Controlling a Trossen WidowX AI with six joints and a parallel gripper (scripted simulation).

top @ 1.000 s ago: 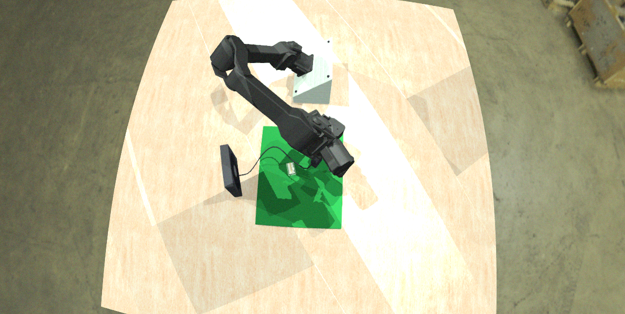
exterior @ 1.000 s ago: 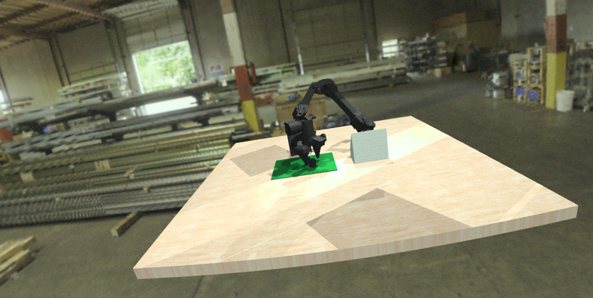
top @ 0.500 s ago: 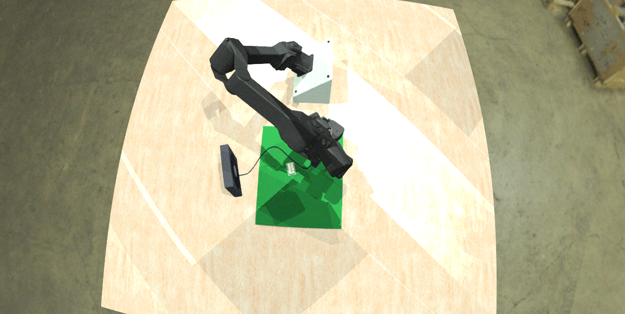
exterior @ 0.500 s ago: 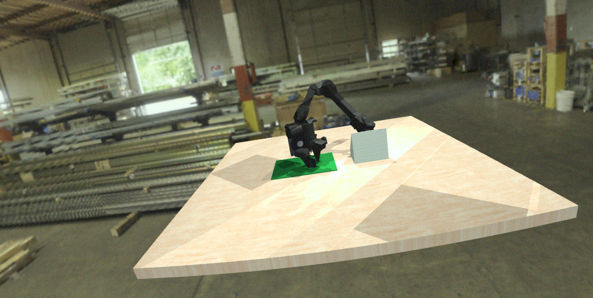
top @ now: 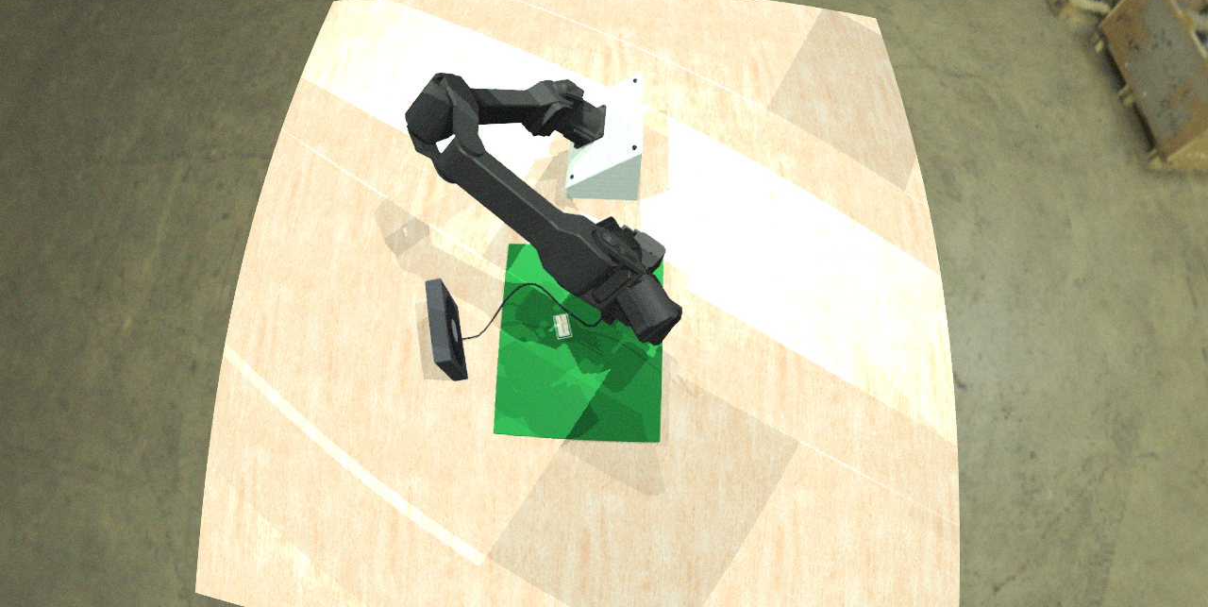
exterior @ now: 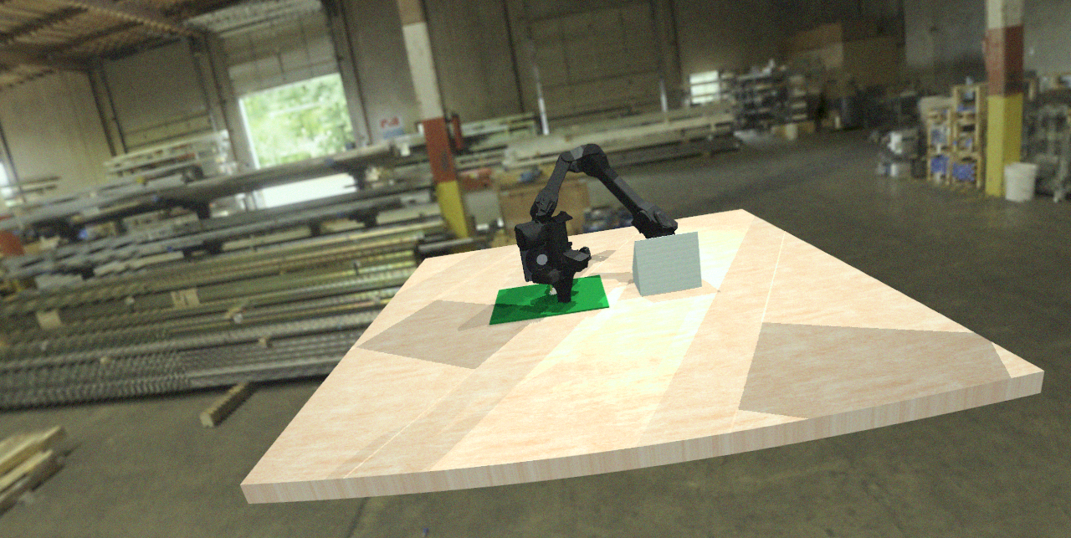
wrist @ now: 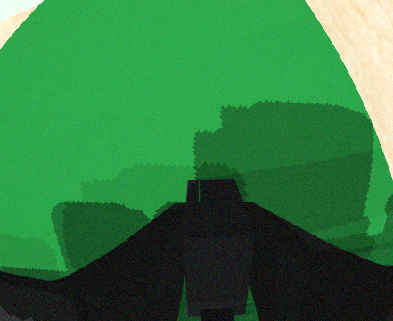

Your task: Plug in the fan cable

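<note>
The white four-pin fan header lies 80 mm to the right of my gripper tip, 30 mm ahead of it and 20 mm below it. Also, from my gripper tip: dark grey fan plug: 10 mm ahead, 10 mm above; then green board: 50 mm to the right, 50 mm ahead, 30 mm below; then black fan: 230 mm to the right, 70 mm ahead, 40 mm above.
</note>
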